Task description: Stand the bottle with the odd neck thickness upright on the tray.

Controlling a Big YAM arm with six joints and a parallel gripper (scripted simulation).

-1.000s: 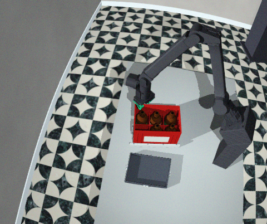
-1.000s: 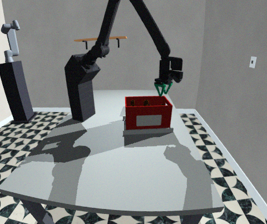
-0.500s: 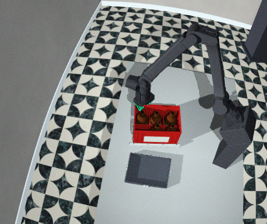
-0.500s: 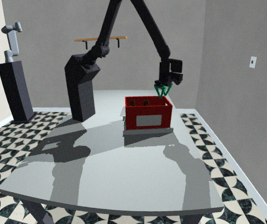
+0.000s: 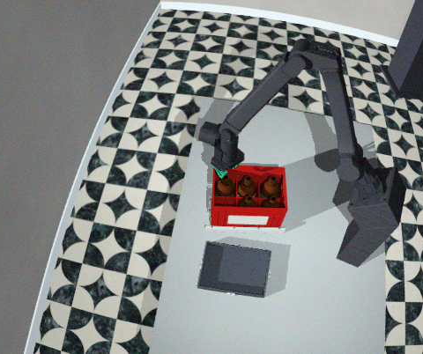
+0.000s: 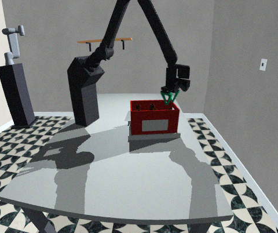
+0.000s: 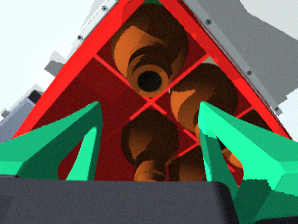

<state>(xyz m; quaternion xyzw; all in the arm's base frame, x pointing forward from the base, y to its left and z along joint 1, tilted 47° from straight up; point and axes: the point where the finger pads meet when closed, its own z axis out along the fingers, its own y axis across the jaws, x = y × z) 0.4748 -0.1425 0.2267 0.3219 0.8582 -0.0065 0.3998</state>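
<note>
Now: hand 12 cm above the glass bottle, 8 cm past it and 1 cm to the right of it. Also, from my hand: crate (12 cm below, 8 cm behind, 5 cm to the left); dark grey tray (32 cm to the left, 19 cm below, 2 cm behind).
</note>
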